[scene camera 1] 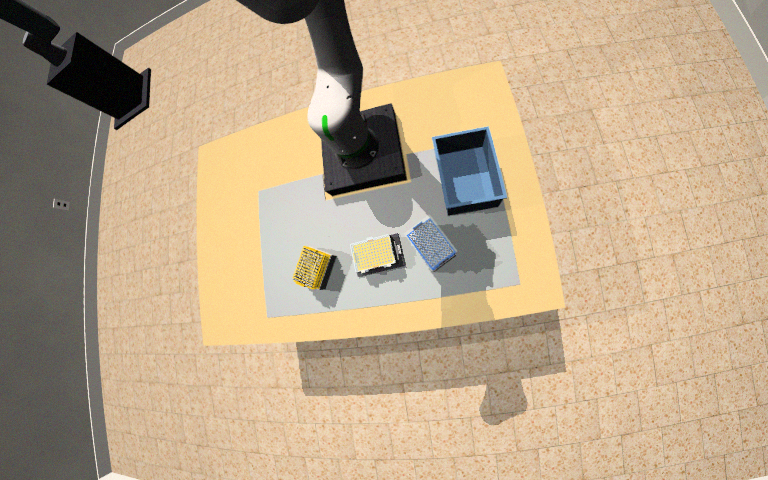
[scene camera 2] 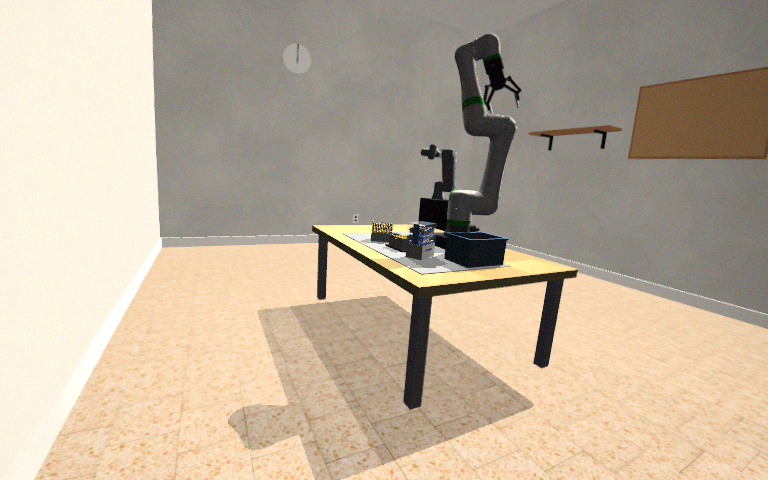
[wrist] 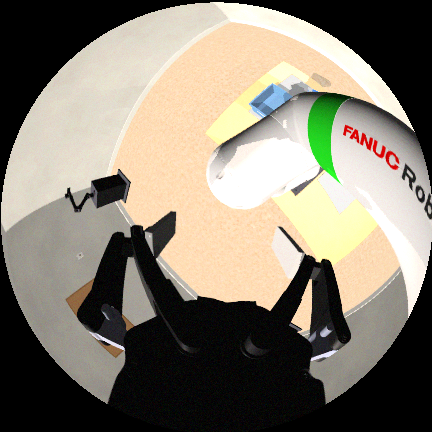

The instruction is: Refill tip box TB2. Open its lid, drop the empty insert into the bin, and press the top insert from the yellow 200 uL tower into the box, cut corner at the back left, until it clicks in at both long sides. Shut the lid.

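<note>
The yellow tower (scene camera 1: 311, 267) (scene camera 2: 381, 230) stands at the left of the grey mat. A low box with a pale rim and a yellow grid top (scene camera 1: 373, 253) (scene camera 2: 399, 240) stands right of it, with a dark part along its right side. Its label is unreadable, and I cannot tell how its lid stands. The blue bin (scene camera 1: 475, 203) (scene camera 2: 475, 251) (wrist: 272, 98) stands at the back right, and the part of its floor that shows has nothing on it. My gripper (scene camera 2: 503, 101) (wrist: 225, 229) is wide open and empty, high above the table and far from these things. It does not show in scene camera 1.
A blue gridded tower (scene camera 1: 431, 244) (scene camera 2: 420, 241) stands turned, between the low box and the bin. The grey mat (scene camera 1: 283, 226) lies on the yellow table (scene camera 1: 226, 254). The arm's black base plate (scene camera 1: 365, 183) is behind the box. A wall shelf (scene camera 2: 574, 131) is behind the arm.
</note>
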